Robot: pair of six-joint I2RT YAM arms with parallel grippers.
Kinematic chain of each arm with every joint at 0, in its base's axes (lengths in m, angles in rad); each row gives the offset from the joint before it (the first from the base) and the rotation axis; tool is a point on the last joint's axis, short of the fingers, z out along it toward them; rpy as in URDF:
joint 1: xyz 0 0 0.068 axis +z
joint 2: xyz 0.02 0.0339 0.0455 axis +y
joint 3: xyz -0.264 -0.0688 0 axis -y
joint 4: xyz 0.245 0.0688 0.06 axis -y
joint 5: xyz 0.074 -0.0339 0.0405 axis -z
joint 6: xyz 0.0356 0 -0.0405 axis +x
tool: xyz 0 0 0 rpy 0 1.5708 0
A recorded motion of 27 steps. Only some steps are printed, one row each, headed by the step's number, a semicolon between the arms.
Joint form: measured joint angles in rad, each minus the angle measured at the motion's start. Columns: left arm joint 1, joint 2, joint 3, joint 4, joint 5, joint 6; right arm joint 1, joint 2, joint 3, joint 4, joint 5, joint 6.
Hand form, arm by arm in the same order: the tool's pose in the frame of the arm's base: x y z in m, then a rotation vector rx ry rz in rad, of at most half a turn. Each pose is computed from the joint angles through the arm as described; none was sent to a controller.
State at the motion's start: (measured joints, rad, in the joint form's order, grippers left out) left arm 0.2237 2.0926 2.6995 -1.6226 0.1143 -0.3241; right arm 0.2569 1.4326 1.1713 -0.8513 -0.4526 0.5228
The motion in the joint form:
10: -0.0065 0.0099 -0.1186 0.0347 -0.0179 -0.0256; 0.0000 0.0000 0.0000 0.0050 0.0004 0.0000
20: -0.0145 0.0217 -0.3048 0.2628 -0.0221 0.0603; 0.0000 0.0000 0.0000 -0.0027 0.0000 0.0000
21: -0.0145 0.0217 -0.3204 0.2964 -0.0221 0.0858; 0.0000 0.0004 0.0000 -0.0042 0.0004 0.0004
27: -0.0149 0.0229 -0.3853 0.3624 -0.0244 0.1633; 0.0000 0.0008 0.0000 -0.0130 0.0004 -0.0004
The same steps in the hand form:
10: 0.3840 0.0812 0.4091 -0.7211 2.5841 -0.1708; 0.2699 0.0870 0.2748 0.2179 2.7609 0.8363
20: 0.4184 0.0855 0.3684 -0.5910 2.5830 -0.1403; 0.2692 0.0868 0.2744 0.2209 2.7685 0.8349
21: 0.4219 0.0862 0.3659 -0.5529 2.5721 -0.1313; 0.2692 0.0868 0.2743 0.2224 2.7704 0.8340
27: 0.4296 0.0878 0.3509 -0.4528 2.5896 -0.1018; 0.2684 0.0866 0.2738 0.2251 2.7794 0.8316

